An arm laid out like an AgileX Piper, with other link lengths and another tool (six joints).
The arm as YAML. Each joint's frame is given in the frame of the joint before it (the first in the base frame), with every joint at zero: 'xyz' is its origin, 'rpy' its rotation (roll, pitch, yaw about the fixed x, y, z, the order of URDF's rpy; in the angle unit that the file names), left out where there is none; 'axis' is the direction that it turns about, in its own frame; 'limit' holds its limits. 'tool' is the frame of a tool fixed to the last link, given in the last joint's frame.
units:
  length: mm
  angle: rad
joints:
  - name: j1
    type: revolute
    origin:
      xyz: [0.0, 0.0, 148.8]
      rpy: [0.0, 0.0, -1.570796]
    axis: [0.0, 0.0, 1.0]
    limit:
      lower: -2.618
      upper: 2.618
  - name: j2
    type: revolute
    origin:
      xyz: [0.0, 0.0, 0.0]
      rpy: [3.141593, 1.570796, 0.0]
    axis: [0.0, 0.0, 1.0]
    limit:
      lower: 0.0
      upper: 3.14
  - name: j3
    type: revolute
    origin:
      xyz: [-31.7, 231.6, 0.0]
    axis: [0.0, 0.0, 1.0]
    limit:
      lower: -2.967
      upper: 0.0
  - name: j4
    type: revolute
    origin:
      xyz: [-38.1, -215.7, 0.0]
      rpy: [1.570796, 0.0, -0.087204]
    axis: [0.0, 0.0, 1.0]
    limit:
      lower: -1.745
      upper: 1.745
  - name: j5
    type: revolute
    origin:
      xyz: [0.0, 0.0, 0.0]
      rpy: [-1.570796, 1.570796, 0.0]
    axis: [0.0, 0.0, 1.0]
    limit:
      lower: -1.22
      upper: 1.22
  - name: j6
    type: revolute
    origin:
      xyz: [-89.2, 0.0, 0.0]
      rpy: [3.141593, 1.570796, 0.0]
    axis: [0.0, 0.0, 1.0]
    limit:
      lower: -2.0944
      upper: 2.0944
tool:
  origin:
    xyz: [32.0, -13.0, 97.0]
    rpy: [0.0, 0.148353, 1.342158]
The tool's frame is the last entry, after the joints.
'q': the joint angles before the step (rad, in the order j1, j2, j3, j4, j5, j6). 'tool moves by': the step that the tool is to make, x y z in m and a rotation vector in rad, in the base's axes. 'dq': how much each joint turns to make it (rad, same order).
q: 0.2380, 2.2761, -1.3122, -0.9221, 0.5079, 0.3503
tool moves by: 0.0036, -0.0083, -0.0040, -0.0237, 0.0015, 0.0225
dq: -0.0231, 0.0185, -0.0037, -0.0494, -0.0138, -0.0003
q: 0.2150, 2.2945, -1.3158, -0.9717, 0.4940, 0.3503
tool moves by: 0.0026, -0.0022, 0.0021, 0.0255, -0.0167, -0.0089
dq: -0.0150, -0.0069, 0.0012, 0.0061, -0.0259, 0.0030
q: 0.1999, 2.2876, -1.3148, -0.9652, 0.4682, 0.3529
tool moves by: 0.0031, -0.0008, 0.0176, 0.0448, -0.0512, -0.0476
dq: -0.0052, -0.0489, 0.0064, 0.0255, -0.0081, 0.0322
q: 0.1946, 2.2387, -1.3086, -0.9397, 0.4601, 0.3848
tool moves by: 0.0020, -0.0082, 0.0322, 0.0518, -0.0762, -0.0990
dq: -0.0115, -0.0837, 0.0009, 0.0445, 0.0264, 0.0492
